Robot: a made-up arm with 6 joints.
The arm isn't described. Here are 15 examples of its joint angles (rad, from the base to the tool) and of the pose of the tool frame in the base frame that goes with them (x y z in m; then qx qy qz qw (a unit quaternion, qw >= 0)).
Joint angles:
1: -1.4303 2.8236 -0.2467 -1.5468 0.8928 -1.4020
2: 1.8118 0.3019 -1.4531 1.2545 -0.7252 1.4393
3: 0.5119 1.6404 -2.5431 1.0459 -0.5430 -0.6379
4: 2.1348 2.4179 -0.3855 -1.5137 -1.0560 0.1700
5: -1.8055 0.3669 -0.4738 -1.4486 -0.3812 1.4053
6: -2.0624 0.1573 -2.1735 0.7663 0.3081 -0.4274
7: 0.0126 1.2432 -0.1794 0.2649 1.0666 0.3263
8: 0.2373 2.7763 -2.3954 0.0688 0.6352 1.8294
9: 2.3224 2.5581 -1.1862 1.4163 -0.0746 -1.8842
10: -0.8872 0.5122 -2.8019 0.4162 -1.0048 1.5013
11: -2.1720 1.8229 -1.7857 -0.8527 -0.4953 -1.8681
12: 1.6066 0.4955 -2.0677 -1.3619 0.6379 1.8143
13: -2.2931 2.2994 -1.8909 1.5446 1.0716 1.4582
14: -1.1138 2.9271 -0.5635 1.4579 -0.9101 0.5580
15: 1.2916 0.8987 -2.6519 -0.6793 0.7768 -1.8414
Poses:
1: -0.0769 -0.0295 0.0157 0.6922 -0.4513 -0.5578 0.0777
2: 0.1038 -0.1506 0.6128 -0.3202 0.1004 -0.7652 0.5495
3: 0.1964 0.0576 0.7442 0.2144 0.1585 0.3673 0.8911
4: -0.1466 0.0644 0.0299 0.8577 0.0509 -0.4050 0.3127
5: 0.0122 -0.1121 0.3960 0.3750 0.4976 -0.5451 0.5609
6: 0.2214 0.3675 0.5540 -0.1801 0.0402 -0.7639 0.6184
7: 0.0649 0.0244 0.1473 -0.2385 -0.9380 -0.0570 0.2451
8: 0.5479 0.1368 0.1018 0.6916 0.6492 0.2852 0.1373
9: -0.2395 0.2673 -0.0440 -0.9722 0.1779 0.0966 0.1181
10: -0.3438 0.3664 0.4741 -0.7083 -0.3021 0.3785 0.5136
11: -0.2178 -0.3827 0.4904 0.2781 -0.4945 0.6188 0.5433
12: 0.0690 -0.2484 0.6637 0.2443 0.1864 0.8225 0.4786
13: -0.2572 -0.4286 0.2701 0.5970 -0.4796 0.5591 0.3176
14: -0.0368 -0.1081 -0.0634 -0.8591 -0.1560 0.4839 0.0589
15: -0.0081 -0.1931 0.7245 -0.2358 0.1675 -0.5255 0.8001
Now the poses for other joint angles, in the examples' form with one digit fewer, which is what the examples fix.
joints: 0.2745 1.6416 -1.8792 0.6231 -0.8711 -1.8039
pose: 0.328 0.045 0.616 -0.017 0.320 -0.539 0.779
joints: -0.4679 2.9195 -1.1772 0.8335 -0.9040 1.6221
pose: 0.250 -0.194 -0.122 0.904 0.113 0.038 0.410
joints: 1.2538 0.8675 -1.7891 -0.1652 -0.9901 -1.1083
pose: -0.034 -0.059 0.716 0.174 -0.134 0.012 0.976
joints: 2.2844 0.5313 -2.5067 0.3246 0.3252 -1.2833
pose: 0.230 -0.281 0.651 0.094 -0.045 0.602 0.792
